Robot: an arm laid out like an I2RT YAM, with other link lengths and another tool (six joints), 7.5 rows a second.
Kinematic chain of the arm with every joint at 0, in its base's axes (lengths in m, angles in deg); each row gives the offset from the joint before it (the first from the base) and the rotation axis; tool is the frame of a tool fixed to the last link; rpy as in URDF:
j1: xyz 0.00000 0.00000 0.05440 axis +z
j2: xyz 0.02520 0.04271 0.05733 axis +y
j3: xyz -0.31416 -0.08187 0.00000 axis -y
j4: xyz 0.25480 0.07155 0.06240 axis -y
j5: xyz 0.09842 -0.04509 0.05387 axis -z
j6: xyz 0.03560 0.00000 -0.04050 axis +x
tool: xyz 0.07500 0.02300 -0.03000 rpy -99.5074 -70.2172 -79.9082
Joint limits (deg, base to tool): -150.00..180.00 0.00..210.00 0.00..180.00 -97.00..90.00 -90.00..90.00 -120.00..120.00
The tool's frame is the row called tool.
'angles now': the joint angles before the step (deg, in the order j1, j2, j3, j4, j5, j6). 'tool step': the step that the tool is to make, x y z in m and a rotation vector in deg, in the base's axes. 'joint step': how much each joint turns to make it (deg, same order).
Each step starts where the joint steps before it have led.
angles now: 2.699 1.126 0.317 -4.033 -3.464 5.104
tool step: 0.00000 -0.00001 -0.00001 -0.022 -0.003 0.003
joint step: -0.001 0.000 0.000 0.001 -0.002 -0.022
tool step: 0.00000 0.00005 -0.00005 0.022 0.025 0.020
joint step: -0.002 0.024 -0.001 0.002 -0.024 0.021
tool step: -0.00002 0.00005 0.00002 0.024 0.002 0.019
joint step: 0.000 -0.003 0.002 -0.005 -0.021 0.022
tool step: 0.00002 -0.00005 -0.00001 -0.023 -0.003 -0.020
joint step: 0.001 0.003 -0.001 0.005 0.023 -0.021
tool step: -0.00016 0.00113 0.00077 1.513 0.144 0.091
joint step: -0.002 -0.005 0.000 0.017 -0.221 1.508
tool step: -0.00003 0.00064 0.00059 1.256 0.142 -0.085
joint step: 0.006 0.001 0.000 0.000 -0.016 1.267
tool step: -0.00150 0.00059 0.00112 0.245 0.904 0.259
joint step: 0.000 0.112 0.896 -1.658 -0.284 0.263
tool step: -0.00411 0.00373 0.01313 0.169 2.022 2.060
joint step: 0.003 2.358 3.978 -3.630 -2.074 0.022
